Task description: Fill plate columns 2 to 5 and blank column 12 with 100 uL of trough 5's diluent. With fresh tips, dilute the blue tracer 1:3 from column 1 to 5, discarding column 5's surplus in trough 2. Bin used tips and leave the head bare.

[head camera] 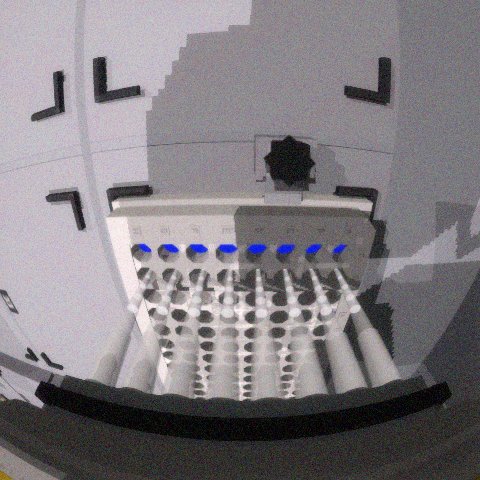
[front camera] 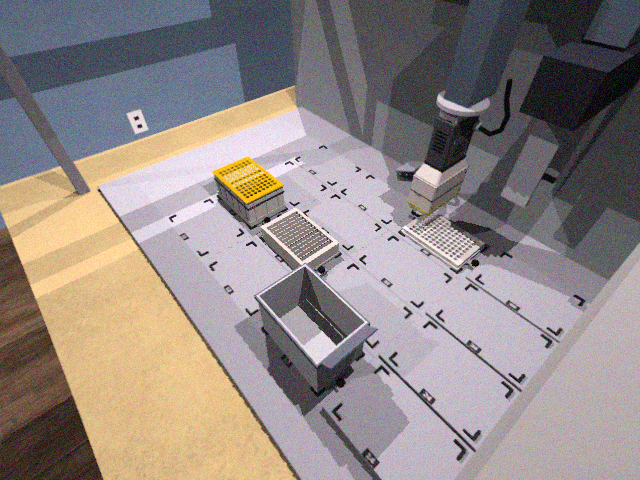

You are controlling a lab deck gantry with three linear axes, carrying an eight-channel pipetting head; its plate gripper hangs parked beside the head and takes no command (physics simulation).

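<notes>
The pipetting head [front camera: 438,188] [head camera: 240,422] hangs over the plate [front camera: 430,250] [head camera: 212,227] at the right, carrying a row of eight clear tips [head camera: 259,292]. The tip ends are at column 2 in the head view; whether they enter the wells cannot be told. Blue tracer [head camera: 256,248] shows in column 1. Liquid in the other columns cannot be made out. The yellow tip rack [front camera: 266,207] stands at the back left, and the trough block [front camera: 321,255] is in front of it. The parked plate gripper [front camera: 537,187] hangs right of the head, fingers apart and empty.
An open grey waste bin [front camera: 289,341] with tall walls stands in front of the trough block. The blue-grey gantry column [front camera: 483,51] rises above the head. Black L-shaped corner marks [head camera: 384,82] outline deck slots. A black knob [head camera: 290,160] sits beside the plate's column 1 side.
</notes>
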